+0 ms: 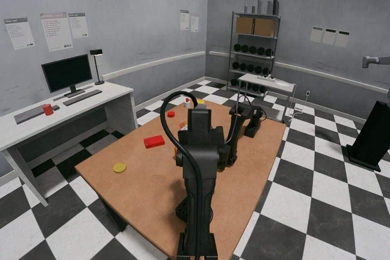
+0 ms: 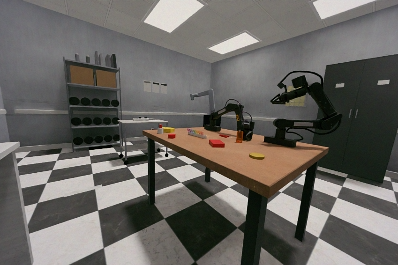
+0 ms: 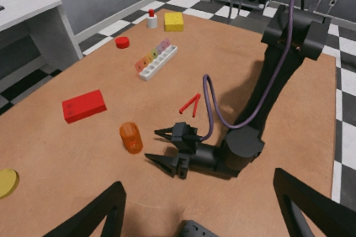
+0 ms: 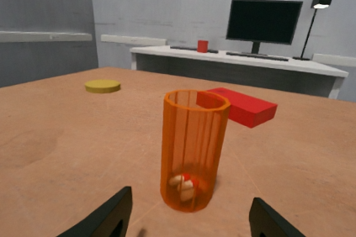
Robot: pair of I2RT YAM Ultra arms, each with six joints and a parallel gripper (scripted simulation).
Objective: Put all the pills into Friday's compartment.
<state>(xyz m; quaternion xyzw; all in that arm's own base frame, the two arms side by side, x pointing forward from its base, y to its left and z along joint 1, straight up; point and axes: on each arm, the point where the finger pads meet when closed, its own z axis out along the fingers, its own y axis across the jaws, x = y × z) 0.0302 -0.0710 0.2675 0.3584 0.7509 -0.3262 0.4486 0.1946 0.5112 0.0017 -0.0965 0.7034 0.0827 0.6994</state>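
Right now my right hand is 5 cm short of the orange pill bottle, 2 cm to the right of it and 2 cm above it.
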